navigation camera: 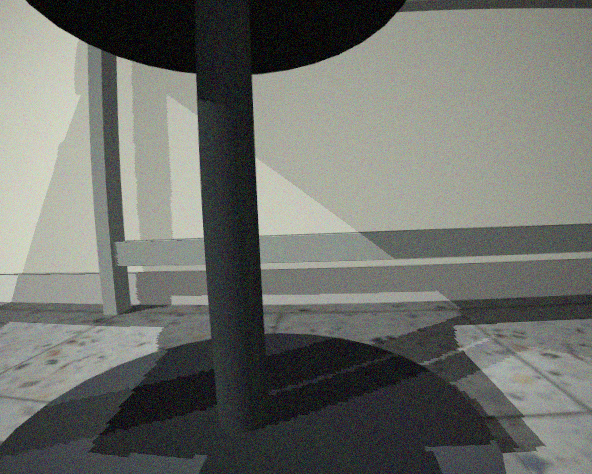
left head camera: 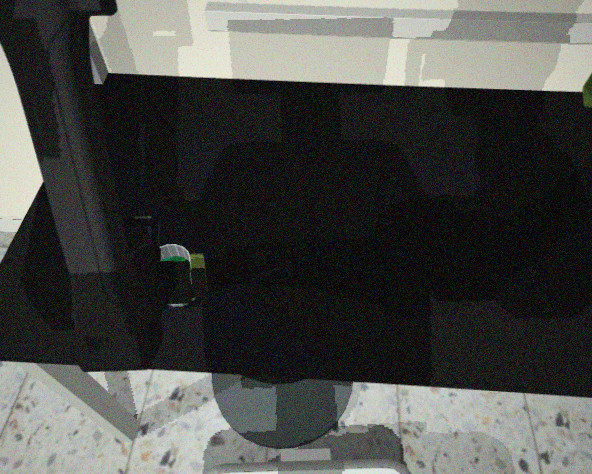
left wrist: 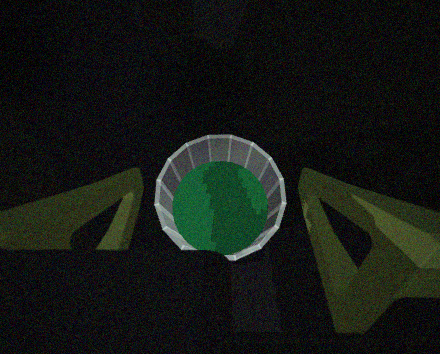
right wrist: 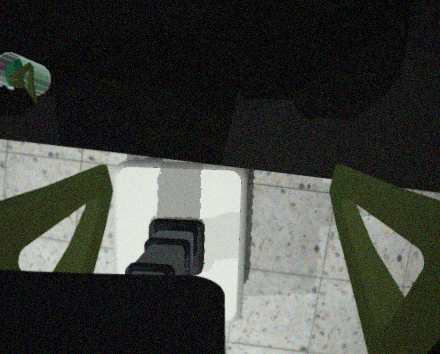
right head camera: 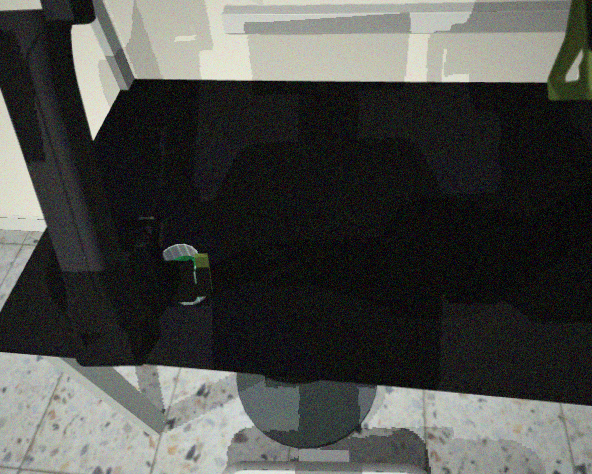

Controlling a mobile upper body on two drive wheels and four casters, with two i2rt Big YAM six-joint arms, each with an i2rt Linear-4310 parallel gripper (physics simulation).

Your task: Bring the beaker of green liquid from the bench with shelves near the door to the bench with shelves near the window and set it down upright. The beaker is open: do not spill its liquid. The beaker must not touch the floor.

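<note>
The clear beaker of green liquid stands upright on the black bench top near its left end. My left gripper is open around the beaker, with a gap between each finger and the glass in the left wrist view. In both head views the left arm and gripper hide part of the beaker. My right gripper is open and empty, over the bench's front edge and the robot's white base in the right wrist view. Which of the two benches this is, I cannot tell.
A round dark stool stands at the bench's front edge, partly under it. A grey bench leg is at the left. A pale wall is behind the bench. The robot's white base is in front.
</note>
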